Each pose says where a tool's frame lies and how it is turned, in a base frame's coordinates. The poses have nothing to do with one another.
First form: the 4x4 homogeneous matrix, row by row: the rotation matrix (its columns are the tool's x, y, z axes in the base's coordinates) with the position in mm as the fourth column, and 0 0 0 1 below. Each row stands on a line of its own.
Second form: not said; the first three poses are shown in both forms.
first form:
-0.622, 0.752, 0.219, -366
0.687, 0.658, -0.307, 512
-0.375, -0.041, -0.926, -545
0, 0, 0, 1
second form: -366, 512, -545; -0.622, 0.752, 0.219; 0.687, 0.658, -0.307; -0.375, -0.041, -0.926
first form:
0.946, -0.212, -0.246, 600
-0.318, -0.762, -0.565, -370
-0.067, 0.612, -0.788, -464
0, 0, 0, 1
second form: 600, -370, -464; 0.946, -0.212, -0.246; -0.318, -0.762, -0.565; -0.067, 0.612, -0.788
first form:
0.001, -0.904, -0.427, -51
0.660, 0.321, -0.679, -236
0.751, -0.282, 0.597, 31
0, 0, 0, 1
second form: -51, -236, 31; 0.001, -0.904, -0.427; 0.660, 0.321, -0.679; 0.751, -0.282, 0.597
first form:
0.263, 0.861, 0.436, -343
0.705, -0.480, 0.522, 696
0.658, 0.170, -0.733, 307
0, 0, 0, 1
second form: -343, 696, 307; 0.263, 0.861, 0.436; 0.705, -0.480, 0.522; 0.658, 0.170, -0.733
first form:
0.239, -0.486, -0.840, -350
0.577, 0.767, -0.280, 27
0.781, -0.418, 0.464, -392
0, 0, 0, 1
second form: -350, 27, -392; 0.239, -0.486, -0.840; 0.577, 0.767, -0.280; 0.781, -0.418, 0.464
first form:
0.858, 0.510, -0.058, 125
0.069, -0.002, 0.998, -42
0.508, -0.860, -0.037, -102
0, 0, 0, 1
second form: 125, -42, -102; 0.858, 0.510, -0.058; 0.069, -0.002, 0.998; 0.508, -0.860, -0.037
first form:
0.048, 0.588, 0.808, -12
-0.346, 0.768, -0.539, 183
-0.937, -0.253, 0.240, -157
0, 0, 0, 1
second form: -12, 183, -157; 0.048, 0.588, 0.808; -0.346, 0.768, -0.539; -0.937, -0.253, 0.240
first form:
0.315, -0.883, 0.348, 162
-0.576, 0.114, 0.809, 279
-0.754, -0.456, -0.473, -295
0, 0, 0, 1
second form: 162, 279, -295; 0.315, -0.883, 0.348; -0.576, 0.114, 0.809; -0.754, -0.456, -0.473
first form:
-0.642, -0.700, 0.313, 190
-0.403, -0.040, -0.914, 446
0.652, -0.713, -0.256, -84
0, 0, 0, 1
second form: 190, 446, -84; -0.642, -0.700, 0.313; -0.403, -0.040, -0.914; 0.652, -0.713, -0.256
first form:
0.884, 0.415, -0.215, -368
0.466, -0.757, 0.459, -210
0.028, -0.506, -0.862, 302
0, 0, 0, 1
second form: -368, -210, 302; 0.884, 0.415, -0.215; 0.466, -0.757, 0.459; 0.028, -0.506, -0.862
